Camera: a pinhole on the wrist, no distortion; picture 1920 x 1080 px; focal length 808.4 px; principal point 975.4 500.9 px. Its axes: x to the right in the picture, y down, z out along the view. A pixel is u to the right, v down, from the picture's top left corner.
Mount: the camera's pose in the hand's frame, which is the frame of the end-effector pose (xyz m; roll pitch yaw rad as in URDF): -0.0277 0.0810 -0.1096 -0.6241 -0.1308 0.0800
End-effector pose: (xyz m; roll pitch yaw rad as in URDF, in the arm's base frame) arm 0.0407 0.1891 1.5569 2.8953 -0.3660 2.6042
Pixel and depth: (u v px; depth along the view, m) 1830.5 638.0 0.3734
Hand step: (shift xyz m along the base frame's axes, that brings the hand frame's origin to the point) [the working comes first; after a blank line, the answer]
In the camera's frame: 0.3950 0.0633 0.3734

-0.0654 0.5244 0.0096
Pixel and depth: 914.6 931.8 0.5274
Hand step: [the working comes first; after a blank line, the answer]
In the camera's frame: -0.0397 0.2811 0.5274

0.4385 0.4687 -0.0456
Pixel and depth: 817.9 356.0 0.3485
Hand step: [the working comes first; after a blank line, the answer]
In the camera's frame: -0.0679 -0.0625 0.3485

0.2132 0.1829 -0.1814
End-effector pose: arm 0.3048 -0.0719 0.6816 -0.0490 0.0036 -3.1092
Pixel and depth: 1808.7 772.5 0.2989
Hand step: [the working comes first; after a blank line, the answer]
In the camera's frame: 0.3081 0.1004 0.2989

-0.2209 -0.3713 0.0943
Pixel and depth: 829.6 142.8 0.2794
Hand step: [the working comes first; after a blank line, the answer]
In the camera's frame: -0.0504 -0.1238 0.2794

0.1254 -0.1412 0.1739
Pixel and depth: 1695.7 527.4 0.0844
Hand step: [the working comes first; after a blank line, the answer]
In the camera's frame: 0.0752 0.0028 0.0844

-0.0292 -0.1369 -0.0403
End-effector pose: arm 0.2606 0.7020 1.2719 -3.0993 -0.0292 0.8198
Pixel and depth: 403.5 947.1 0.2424
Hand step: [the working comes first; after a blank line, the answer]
In the camera's frame: -0.1715 0.1338 0.2424

0.0723 -0.3856 -0.0057
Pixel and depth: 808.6 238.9 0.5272
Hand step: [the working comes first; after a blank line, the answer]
In the camera's frame: -0.1088 -0.1709 0.5272

0.0197 -0.2993 -0.4152
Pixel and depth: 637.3 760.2 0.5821
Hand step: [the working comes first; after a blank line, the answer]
In the camera's frame: -0.2435 0.1867 0.5821

0.1563 -0.6214 -0.2520
